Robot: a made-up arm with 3 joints.
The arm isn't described. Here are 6 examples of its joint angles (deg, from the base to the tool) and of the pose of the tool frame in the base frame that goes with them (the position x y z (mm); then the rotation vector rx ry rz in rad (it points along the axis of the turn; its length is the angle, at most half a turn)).
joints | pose
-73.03 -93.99 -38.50 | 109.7 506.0 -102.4 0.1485 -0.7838 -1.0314
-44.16 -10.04 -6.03 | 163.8 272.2 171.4 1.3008 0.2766 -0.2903
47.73 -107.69 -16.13 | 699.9 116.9 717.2 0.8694 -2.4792 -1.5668
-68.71 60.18 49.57 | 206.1 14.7 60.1 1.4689 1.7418 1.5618
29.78 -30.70 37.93 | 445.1 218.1 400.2 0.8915 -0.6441 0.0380
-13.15 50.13 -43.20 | 295.0 2.8 209.3 1.9138 0.1206 0.1525
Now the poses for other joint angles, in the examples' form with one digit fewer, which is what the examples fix.
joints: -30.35 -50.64 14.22
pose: 324 398 133 0.923 -0.101 -0.553
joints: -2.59 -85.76 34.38
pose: 608 355 246 0.798 -0.566 -0.915
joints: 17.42 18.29 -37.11
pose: 331 111 293 1.684 -0.845 0.151
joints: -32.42 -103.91 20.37
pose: 512 432 14 0.430 -0.472 -1.192
